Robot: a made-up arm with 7 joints. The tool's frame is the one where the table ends. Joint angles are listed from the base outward.
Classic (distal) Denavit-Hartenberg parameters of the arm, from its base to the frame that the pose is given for. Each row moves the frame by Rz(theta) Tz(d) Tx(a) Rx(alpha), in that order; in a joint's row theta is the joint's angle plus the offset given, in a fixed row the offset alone. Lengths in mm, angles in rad.
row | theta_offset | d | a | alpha
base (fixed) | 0 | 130 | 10 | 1.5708
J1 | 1.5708 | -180 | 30 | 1.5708
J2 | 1.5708 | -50 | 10 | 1.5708
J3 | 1.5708 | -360 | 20 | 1.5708
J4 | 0 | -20 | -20 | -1.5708
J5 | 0 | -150 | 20 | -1.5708
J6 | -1.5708 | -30 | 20 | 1.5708
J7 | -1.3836 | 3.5 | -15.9 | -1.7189
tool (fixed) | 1.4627 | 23.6 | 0 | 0
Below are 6 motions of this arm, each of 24 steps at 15 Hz.
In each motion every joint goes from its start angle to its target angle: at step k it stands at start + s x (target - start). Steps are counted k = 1, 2, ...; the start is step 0. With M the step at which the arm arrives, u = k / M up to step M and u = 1 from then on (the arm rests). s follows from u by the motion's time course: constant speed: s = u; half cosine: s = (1 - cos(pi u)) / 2; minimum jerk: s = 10 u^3 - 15 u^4 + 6 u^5.
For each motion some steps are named. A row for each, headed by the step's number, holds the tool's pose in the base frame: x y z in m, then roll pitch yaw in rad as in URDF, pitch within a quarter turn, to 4 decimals.
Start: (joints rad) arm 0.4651 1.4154 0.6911 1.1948 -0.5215 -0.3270 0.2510
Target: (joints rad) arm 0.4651 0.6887 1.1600 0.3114 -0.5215 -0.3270 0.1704
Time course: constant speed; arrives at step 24
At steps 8, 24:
8: 0.0522 0.6184 0.0676 1.9160 -0.4001 -0.9517
24: 0.1138 0.5055 -0.1729 0.6894 -1.0699 -0.0145

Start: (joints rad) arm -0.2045 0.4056 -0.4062 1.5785 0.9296 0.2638 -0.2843
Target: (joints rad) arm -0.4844 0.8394 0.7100 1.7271 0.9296 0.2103 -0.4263
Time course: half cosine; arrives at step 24
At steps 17, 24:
17: -0.0182 0.4640 -0.0336 0.1590 -1.1952 0.2756
24: -0.0277 0.4878 0.0129 0.6436 -1.3402 -0.0837

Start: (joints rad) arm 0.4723 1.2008 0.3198 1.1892 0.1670 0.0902 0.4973
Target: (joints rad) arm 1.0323 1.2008 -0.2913 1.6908 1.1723 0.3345 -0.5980
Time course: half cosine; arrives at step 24
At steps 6, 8, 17, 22, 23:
6: 0.1114 0.5608 0.1086 1.6666 -0.7628 -1.4521
8: 0.1160 0.5511 0.1131 1.8153 -0.8293 -1.5749
17: 0.1299 0.5019 0.1395 2.6073 -1.1215 -2.3334
22: 0.1306 0.4884 0.1495 2.8535 -1.2057 -2.5914
23: 0.1306 0.4875 0.1502 2.8710 -1.2119 -2.6098

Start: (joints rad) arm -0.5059 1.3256 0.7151 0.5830 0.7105 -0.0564 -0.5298
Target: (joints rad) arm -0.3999 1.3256 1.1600 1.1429 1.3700 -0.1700 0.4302
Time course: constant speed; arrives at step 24
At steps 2, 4, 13, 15, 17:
2: 0.0030 0.6214 0.1140 1.5927 -1.0032 -0.2389
4: 0.0037 0.6214 0.1203 1.5856 -1.0925 -0.3444
13: 0.0031 0.6215 0.1476 2.3912 -1.3150 -1.6478
15: 0.0024 0.6214 0.1534 2.6453 -1.2737 -2.0117
17: 0.0015 0.6211 0.1593 2.7932 -1.2061 -2.2696

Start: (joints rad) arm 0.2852 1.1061 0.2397 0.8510 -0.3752 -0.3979 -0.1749
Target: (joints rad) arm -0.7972 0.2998 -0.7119 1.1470 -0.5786 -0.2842 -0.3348
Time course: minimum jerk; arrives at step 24
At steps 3, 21, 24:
3: 0.0870 0.5858 -0.0175 1.6831 -0.1715 -1.1098
21: -0.2471 0.2371 -0.1768 0.1320 -0.5755 -1.3078
24: -0.2536 0.2300 -0.1722 0.1073 -0.5902 -1.2952

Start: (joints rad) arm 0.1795 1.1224 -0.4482 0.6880 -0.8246 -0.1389 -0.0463
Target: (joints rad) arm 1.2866 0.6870 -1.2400 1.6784 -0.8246 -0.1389 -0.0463
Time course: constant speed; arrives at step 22
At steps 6, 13, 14, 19, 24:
6: 0.1581 0.5121 -0.0903 1.0023 0.5420 -1.5781
13: 0.2591 0.4247 -0.0633 1.3303 0.5035 -1.8990
14: 0.2710 0.4116 -0.0554 1.3754 0.5144 -1.9481
19: 0.3170 0.3465 -0.0054 1.5717 0.6279 -2.2018
24: 0.3326 0.3095 0.0299 1.6506 0.7368 -2.3654

